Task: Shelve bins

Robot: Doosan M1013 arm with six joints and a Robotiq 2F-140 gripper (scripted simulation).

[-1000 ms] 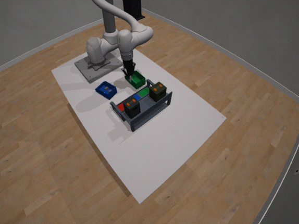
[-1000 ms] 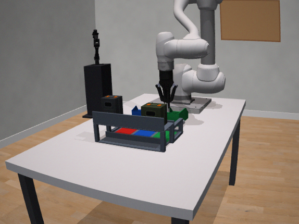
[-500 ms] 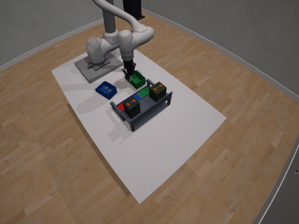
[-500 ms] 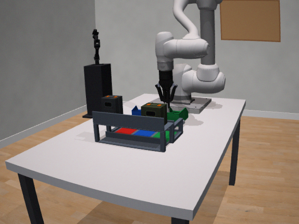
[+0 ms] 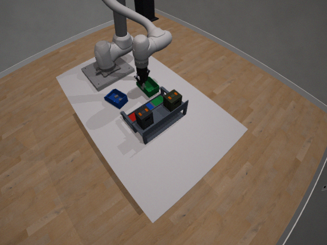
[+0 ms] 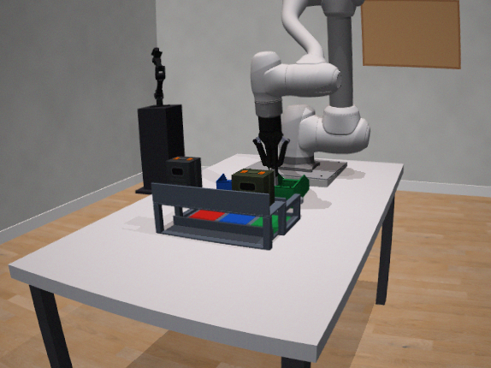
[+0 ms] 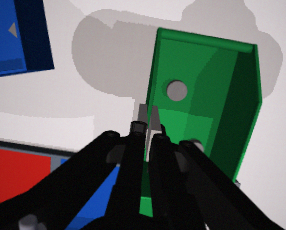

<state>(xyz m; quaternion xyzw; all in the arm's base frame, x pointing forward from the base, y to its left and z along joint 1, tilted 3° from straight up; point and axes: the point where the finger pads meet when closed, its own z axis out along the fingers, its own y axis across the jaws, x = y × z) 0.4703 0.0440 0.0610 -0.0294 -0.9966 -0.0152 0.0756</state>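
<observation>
Right now the green bin is 50 mm to the left of my hand, 40 mm below it and 10 mm behind it. From my hand the other things lie so: blue bin (200 mm to the right, 110 mm behind, 80 mm below); red mark (190 mm to the right, 170 mm ahead, 110 mm below); blue mark (180 mm ahead, 110 mm below, 80 mm to the right).
</observation>
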